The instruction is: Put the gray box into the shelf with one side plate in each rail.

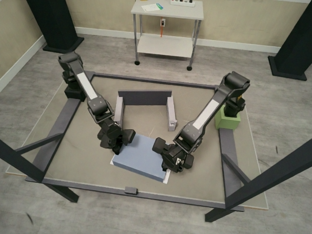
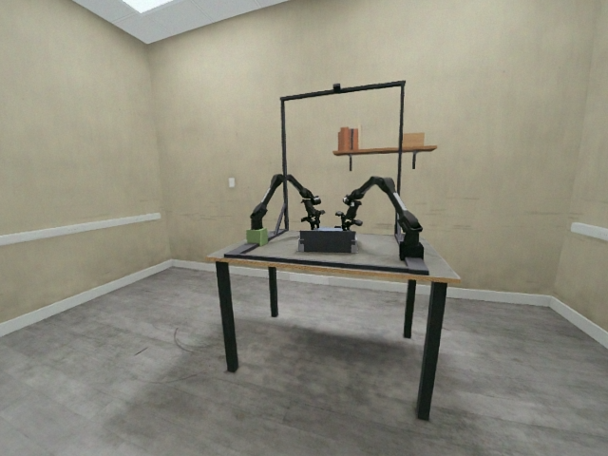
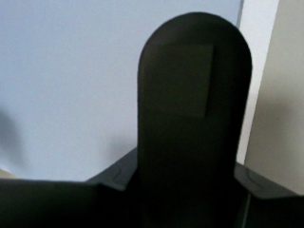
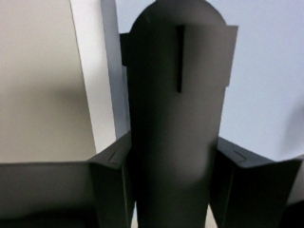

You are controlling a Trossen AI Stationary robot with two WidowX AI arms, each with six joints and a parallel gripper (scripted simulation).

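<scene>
The gray box is 120 mm to the left of my right hand, 50 mm below it and 10 mm ahead of it. Also, from my right hand: shelf back wall: 360 mm ahead, 200 mm to the left, 20 mm below.
Now: the gray box 1 cm behind my left hand, 12 cm to the right of it and 5 cm below it. From my left hand the other things lie so: shelf back wall (33 cm ahead, 3 cm to the right, 2 cm below).
</scene>
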